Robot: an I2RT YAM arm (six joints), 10 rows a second.
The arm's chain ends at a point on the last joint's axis. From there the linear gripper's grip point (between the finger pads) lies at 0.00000 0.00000 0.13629 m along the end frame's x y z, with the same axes.
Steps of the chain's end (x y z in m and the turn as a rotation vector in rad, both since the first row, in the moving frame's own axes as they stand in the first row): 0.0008, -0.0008, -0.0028, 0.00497, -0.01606, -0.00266; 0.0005, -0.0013, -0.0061, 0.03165, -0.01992, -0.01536; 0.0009, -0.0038, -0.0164, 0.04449, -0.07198, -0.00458; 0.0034, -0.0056, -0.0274, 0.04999, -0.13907, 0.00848; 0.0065, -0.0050, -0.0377, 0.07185, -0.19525, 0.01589; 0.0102, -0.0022, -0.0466, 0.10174, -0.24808, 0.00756; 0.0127, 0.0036, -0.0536, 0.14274, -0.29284, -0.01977
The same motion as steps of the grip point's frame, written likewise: -0.0014, -0.0015, -0.0028, 0.00497, -0.01606, -0.00266; -0.0022, -0.0056, -0.0062, 0.03165, -0.01992, -0.01536; -0.0089, -0.0098, -0.0169, 0.04449, -0.07198, -0.00458; -0.0155, -0.0125, -0.0289, 0.04999, -0.13907, 0.00848; -0.0198, -0.0149, -0.0406, 0.07185, -0.19525, 0.01589; -0.0232, -0.0160, -0.0515, 0.10174, -0.24808, 0.00756; -0.0267, -0.0151, -0.0608, 0.14274, -0.29284, -0.01977
